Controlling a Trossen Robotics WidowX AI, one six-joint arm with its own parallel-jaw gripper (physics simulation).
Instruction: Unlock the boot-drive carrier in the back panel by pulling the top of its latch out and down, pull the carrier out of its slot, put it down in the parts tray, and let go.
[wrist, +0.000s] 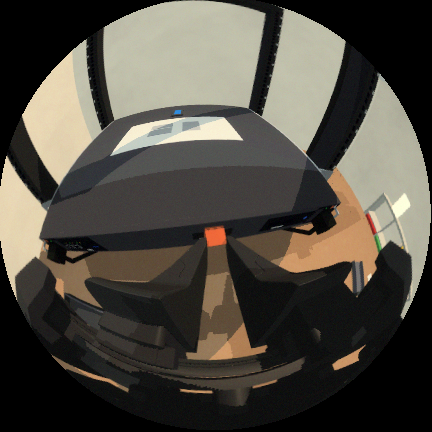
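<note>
The boot-drive carrier's orange latch (215, 235) shows at the middle of the dark server's back edge, in a dark recess. My gripper (215, 241) is shut on the orange latch, with one black fingertip at its left side and one at its right side. The carrier body behind the latch is hidden in the server (200, 192). I cannot make out a parts tray for certain in this view.
Dark rack posts (266, 60) (334, 115) rise behind the server. Black handles (324, 220) (56, 252) stick out at its two near corners. At the right are a pale-framed holder with red and green items (371, 223) and a small grey block (357, 276).
</note>
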